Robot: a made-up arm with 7 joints. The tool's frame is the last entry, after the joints.
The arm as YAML. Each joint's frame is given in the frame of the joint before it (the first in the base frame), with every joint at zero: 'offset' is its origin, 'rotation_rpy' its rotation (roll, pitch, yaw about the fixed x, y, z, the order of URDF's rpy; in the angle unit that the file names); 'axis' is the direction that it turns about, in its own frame. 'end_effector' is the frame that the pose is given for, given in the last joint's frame.
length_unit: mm
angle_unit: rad
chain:
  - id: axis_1
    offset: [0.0, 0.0, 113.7]
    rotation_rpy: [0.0, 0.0, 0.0]
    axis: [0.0, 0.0, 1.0]
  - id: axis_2
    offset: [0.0, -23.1, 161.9]
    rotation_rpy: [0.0, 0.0, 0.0]
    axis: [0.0, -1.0, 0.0]
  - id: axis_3
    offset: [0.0, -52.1, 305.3]
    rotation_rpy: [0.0, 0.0, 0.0]
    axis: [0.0, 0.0, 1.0]
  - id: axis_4
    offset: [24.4, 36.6, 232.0]
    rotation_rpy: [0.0, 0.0, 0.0]
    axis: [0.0, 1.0, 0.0]
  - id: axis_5
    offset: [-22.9, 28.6, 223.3]
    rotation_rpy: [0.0, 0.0, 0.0]
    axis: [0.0, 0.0, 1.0]
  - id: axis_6
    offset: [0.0, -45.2, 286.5]
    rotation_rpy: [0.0, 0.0, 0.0]
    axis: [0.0, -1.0, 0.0]
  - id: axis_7
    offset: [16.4, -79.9, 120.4]
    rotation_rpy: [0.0, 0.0, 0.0]
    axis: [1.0, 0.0, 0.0]
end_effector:
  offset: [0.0, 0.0, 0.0]
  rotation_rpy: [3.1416, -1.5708, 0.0]
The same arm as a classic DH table. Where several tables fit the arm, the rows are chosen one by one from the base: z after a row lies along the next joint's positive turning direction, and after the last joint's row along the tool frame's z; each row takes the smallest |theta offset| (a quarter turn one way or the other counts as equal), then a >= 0, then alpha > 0; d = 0 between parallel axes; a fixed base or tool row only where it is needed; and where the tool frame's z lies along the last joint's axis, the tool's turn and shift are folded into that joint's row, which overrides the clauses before.
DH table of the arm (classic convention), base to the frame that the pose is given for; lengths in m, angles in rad. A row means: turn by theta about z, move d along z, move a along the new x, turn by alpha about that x. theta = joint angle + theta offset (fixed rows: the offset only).
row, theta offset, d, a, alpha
axis_1, 0, 0.2756, 0, 1.5708
axis_2, 0, 0.0752, 0, -1.5708
axis_3, 0, 0.5373, 0.0244, -1.5708
axis_4, 0, 0.0652, -0.0229, 1.5708
axis_5, 0, 0.5098, 0, 1.5708
axis_6, 1.5708, 0.1251, 0.1204, 1.5708
axis_7, 0, 0.0164, 0, 0

